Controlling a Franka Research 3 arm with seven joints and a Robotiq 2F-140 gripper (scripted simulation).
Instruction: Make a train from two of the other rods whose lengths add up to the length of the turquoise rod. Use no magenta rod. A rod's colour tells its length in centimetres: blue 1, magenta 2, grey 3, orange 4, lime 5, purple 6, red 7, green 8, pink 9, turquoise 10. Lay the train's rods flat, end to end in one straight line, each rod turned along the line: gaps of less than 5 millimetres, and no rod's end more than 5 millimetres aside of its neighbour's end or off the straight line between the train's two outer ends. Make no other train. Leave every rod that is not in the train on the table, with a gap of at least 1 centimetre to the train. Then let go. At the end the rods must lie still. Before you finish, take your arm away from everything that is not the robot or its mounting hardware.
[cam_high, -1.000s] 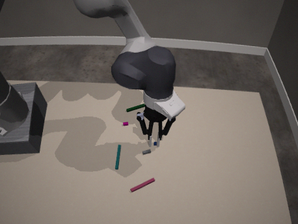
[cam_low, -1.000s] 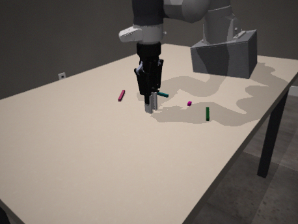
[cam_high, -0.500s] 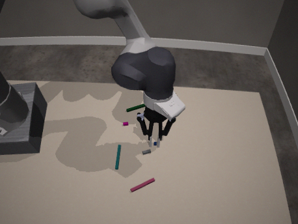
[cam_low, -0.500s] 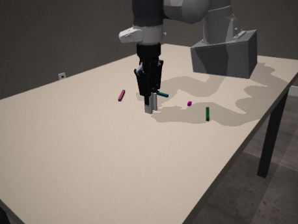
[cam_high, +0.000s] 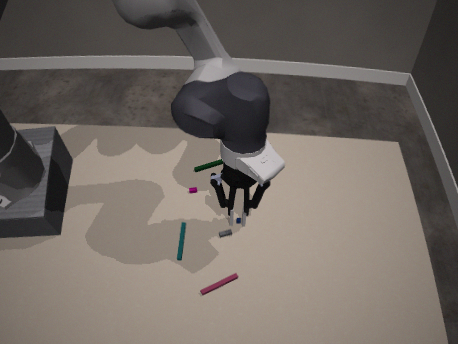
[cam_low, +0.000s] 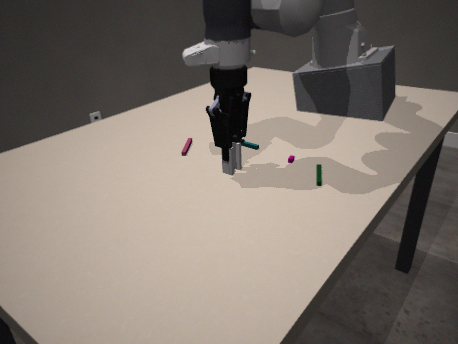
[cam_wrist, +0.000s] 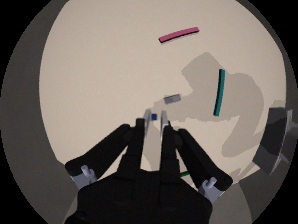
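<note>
Right now the blue rod is 30 mm below my hand. Round my hand: turquoise rod: 130 mm behind, 80 mm to the right, 30 mm below; magenta rod: 120 mm behind, 80 mm to the left, 30 mm below; grey rod: 40 mm to the right, 30 mm below, 20 mm behind.
</note>
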